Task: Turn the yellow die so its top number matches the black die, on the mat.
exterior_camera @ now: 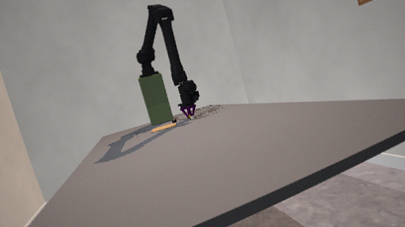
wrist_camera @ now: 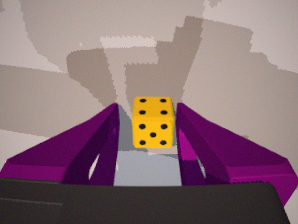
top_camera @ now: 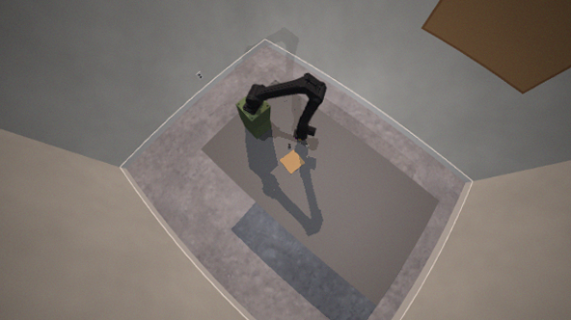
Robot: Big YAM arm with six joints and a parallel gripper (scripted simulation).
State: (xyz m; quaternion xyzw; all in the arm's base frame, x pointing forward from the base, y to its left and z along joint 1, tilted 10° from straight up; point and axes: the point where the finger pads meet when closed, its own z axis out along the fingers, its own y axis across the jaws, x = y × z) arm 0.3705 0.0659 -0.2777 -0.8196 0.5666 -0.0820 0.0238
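Now: hand right at the yellow die. The rest, counted from my hand: orange mat: 4 cm ahead, 19 cm to the right, 1 cm below; then white die: 8 cm ahead, 2 cm to the right; then black die: 4 cm behind, 9 cm to the right.
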